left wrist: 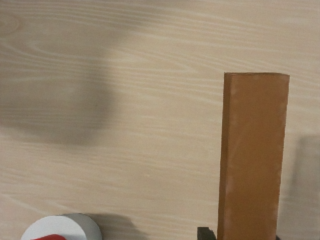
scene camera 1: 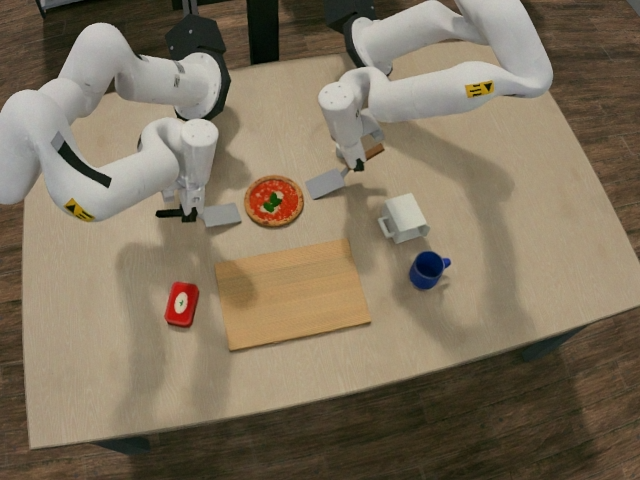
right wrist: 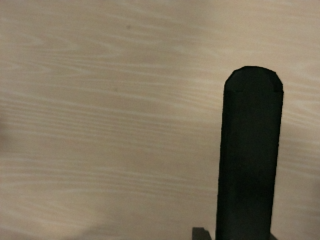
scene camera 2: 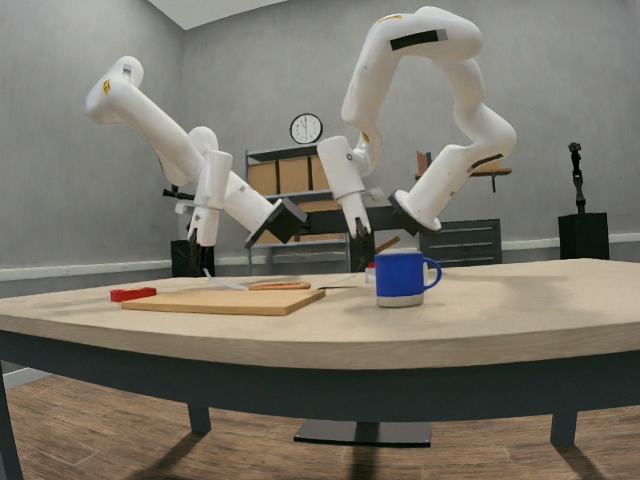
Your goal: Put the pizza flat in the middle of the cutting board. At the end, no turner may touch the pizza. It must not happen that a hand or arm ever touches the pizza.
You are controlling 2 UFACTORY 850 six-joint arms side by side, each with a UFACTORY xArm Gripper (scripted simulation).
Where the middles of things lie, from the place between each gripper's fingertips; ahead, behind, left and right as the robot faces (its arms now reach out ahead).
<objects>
Now: right hand (scene camera 2: 196, 269) 10 mm past the pizza (scene camera 1: 273, 201), 240 mm to the right of it and 80 mm above it. The rest, counted from my right hand: black-handled turner (scene camera 1: 228, 213) (10 mm to the left, 10 mm below); cutting board (scene camera 1: 269, 298) (270 mm ahead, 200 mm to the left, 70 mm below); brown-handled turner (scene camera 1: 327, 182) (10 mm behind, 450 mm to the left, 30 mm below).
My left hand is 30 mm to the left of the brown-handled turner and 30 mm above it. The rest, counted from my left hand: white mug (scene camera 1: 404, 219): 190 mm ahead, 60 mm to the left, 40 mm below; then pizza: 10 mm ahead, 240 mm to the right, 70 mm below; then cutting board: 280 mm ahead, 280 mm to the right, 70 mm below.
</objects>
